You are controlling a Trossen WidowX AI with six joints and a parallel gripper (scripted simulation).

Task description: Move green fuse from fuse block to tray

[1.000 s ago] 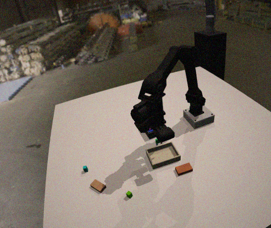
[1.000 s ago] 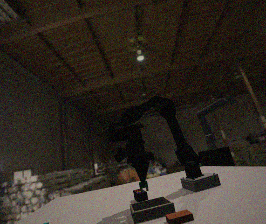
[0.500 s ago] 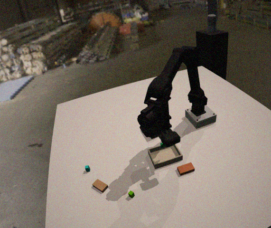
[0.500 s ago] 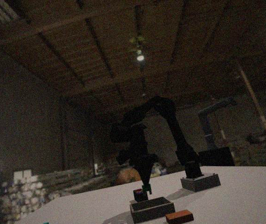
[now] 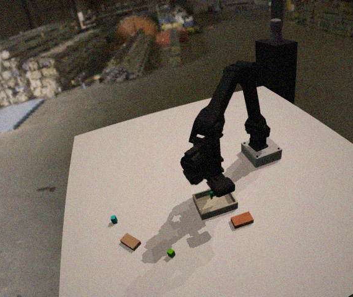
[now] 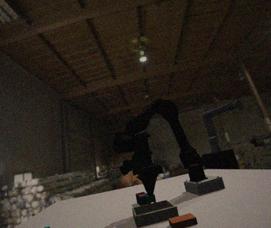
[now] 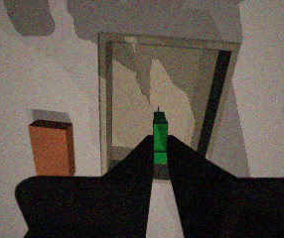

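Now: gripper tip 10 mm above the green fuse. Round my gripper tip: blue fuse 20 mm behind, 160 mm to the right, 40 mm below; then tray 60 mm below; then purple fuse 20 mm behind, 180 mm to the right, 40 mm below.
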